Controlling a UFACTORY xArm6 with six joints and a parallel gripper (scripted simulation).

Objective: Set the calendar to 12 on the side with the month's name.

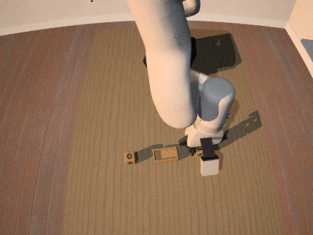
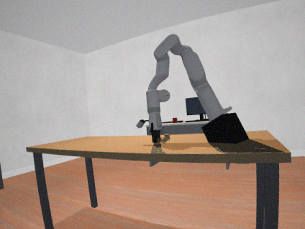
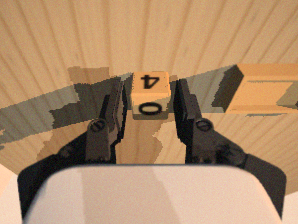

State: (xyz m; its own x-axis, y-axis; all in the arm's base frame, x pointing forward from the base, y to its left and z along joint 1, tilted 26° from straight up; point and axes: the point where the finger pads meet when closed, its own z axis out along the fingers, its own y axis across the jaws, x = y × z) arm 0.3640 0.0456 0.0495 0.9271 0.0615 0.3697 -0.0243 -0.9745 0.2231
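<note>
Now: the number cube 1 cm below my hand. Also, from my hand: tray 11 cm to the right, 2 cm below.
</note>
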